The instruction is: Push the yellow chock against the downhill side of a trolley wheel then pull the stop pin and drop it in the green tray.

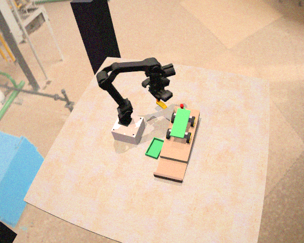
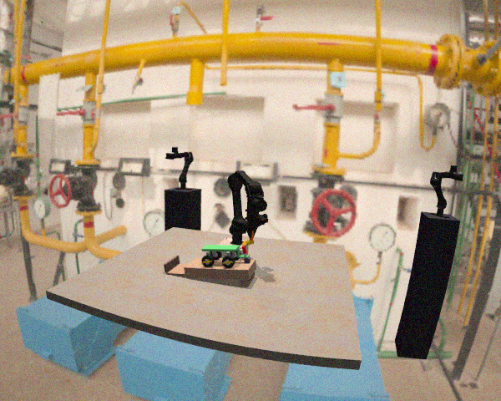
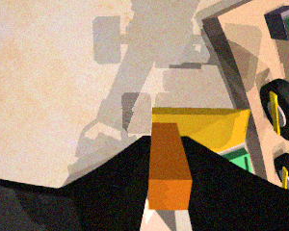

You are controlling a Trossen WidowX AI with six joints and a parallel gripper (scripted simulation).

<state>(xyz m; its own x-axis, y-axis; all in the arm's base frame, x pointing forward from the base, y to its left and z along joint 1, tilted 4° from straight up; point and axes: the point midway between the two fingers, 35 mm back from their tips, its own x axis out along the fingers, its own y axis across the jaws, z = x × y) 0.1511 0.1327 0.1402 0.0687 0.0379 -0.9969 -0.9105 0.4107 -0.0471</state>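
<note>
Now: the yellow chock 2 cm ahead of my gripper tip, 1 cm to the right of it and 1 cm below it. The rest, counted from my gripper tip: red-headed stop pin: 13 cm ahead, 4 cm below, 2 cm to the left; then wooden ramp: 16 cm ahead, 13 cm below, 10 cm to the right; then trolley: 16 cm ahead, 9 cm to the right, 6 cm below.
</note>
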